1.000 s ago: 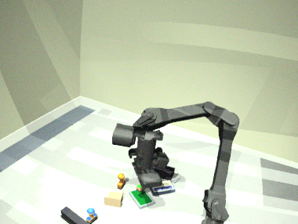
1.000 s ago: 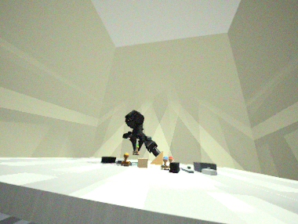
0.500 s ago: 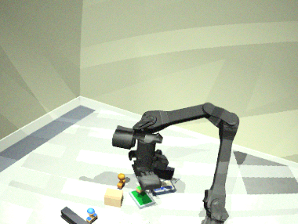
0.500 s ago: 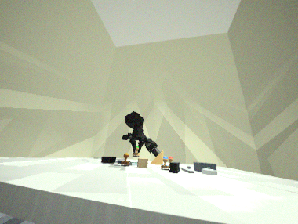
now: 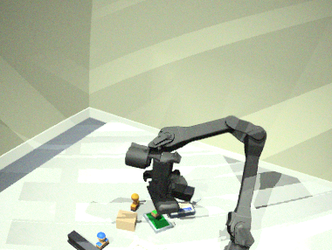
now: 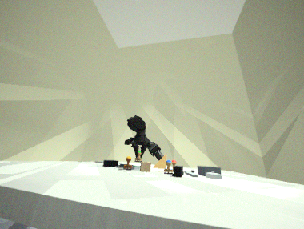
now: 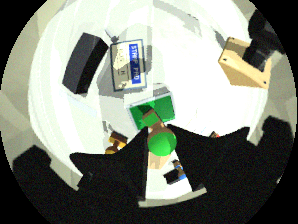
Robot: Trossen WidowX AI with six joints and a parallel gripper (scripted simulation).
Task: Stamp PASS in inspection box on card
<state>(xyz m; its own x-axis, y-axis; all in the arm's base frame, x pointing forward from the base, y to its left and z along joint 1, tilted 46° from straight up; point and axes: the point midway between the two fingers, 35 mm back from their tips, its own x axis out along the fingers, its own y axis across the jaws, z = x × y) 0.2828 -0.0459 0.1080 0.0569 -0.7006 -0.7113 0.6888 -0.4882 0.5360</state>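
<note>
My gripper tip is 6 cm above the green ink pad. From my gripper tip the other things lie so: orange-knobbed stamp: 10 cm ahead, 3 cm to the right, 4 cm below; green-knob stamp: right at my gripper tip; tan box: 8 cm ahead, 6 cm to the left, 4 cm below.
</note>
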